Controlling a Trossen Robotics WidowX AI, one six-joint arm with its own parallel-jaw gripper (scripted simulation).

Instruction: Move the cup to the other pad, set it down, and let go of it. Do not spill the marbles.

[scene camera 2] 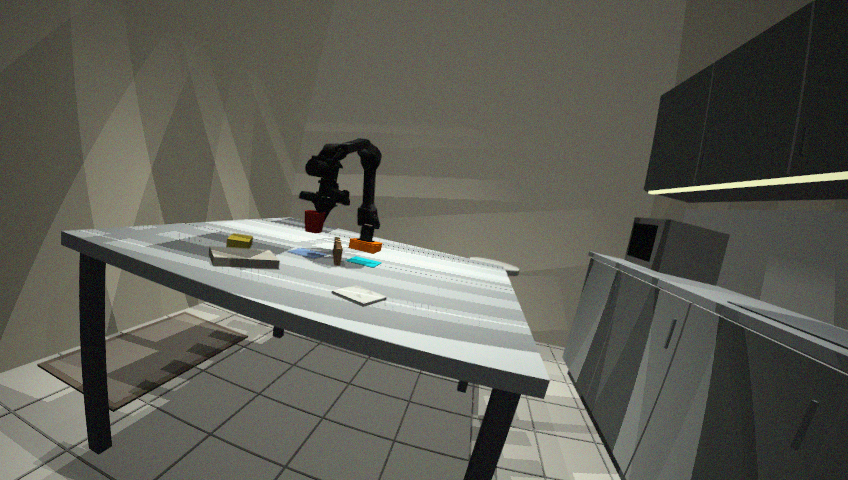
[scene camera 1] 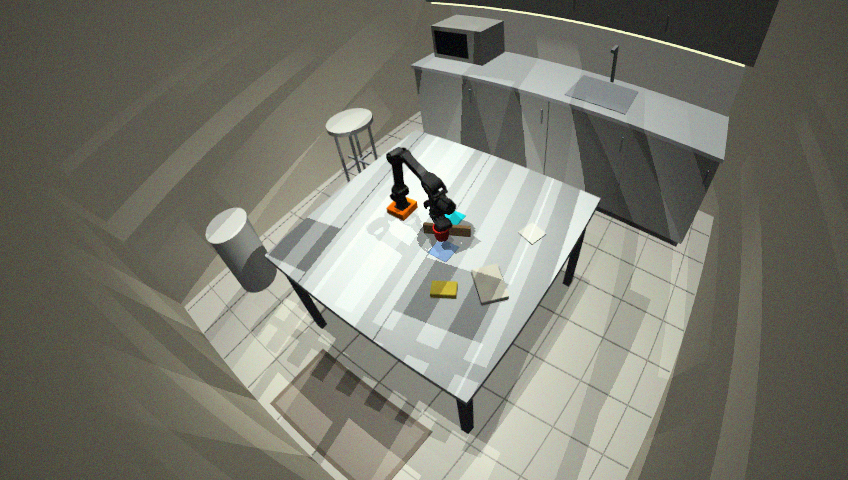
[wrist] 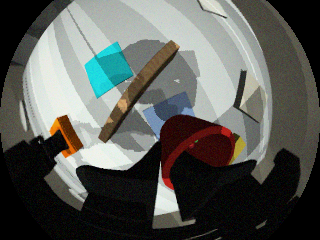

Labels:
A beige book shows in scene camera 2, in scene camera 1 and in the wrist view point(251, 98). One and the same spot on the beige book: point(scene camera 1: 488, 281) is point(scene camera 2: 245, 252).

